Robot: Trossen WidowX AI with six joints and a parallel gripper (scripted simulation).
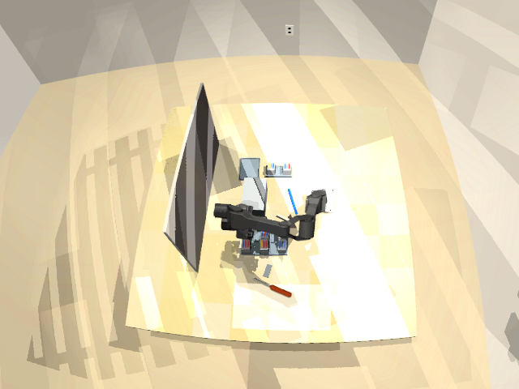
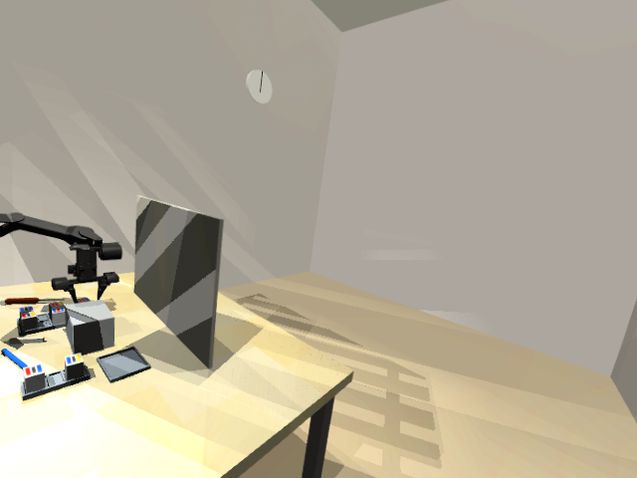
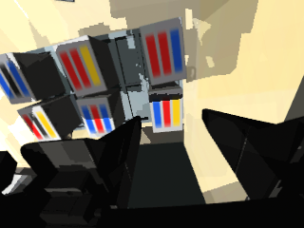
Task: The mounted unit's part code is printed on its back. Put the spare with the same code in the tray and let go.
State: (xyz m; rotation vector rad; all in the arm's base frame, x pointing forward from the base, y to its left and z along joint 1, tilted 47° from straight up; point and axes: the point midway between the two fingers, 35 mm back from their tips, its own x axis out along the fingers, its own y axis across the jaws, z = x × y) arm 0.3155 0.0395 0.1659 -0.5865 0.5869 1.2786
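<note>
My gripper tip is now 10 mm past the flat bluish tray, 360 mm to the left of it and 60 mm above it. Round my gripper tip: tall mirror panel 190 mm ahead, 180 mm to the right, 160 mm above; then mounted unit 40 mm behind, 150 mm to the right, 10 mm below; then blue pen 210 mm behind, 160 mm to the right, 50 mm below.
</note>
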